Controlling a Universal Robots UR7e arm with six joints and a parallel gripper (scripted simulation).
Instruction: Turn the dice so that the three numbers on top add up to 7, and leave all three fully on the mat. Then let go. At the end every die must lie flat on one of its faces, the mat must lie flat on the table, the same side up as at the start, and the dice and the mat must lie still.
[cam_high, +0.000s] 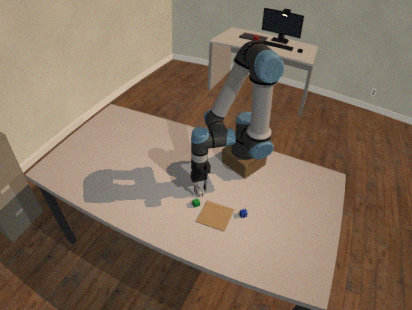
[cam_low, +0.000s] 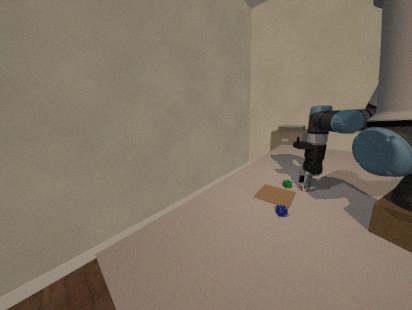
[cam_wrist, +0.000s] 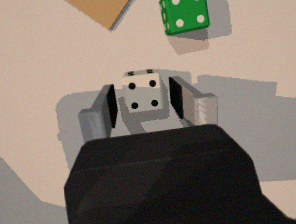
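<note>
The white die is 3 cm below my hand. Round my hand: blue die (24 cm to the left, 6 cm ahead, 3 cm below); green die (7 cm ahead, 3 cm below); tan mat (11 cm to the left, 10 cm ahead, 4 cm below).
</note>
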